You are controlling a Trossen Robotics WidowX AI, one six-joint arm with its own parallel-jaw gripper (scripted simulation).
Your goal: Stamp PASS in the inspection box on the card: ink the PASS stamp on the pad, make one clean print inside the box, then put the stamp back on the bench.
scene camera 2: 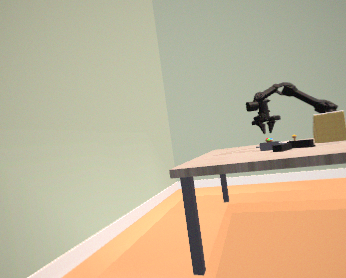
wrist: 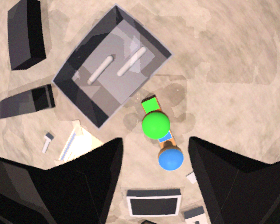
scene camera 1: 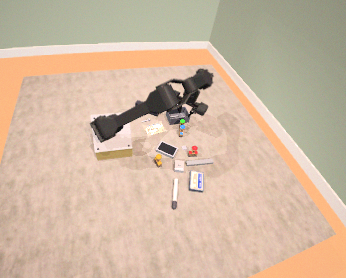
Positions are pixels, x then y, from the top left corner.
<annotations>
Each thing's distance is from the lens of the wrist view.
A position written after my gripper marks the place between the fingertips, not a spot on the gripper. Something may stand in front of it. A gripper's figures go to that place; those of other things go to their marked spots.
my gripper [wrist: 156, 143]: 10 cm
green-knobbed pass stamp [wrist: 155, 124]: 13 cm
dark tray [wrist: 118, 55]: 19 cm
The marked spots on the green-knobbed pass stamp and the dark tray are 10 cm apart.
</annotations>
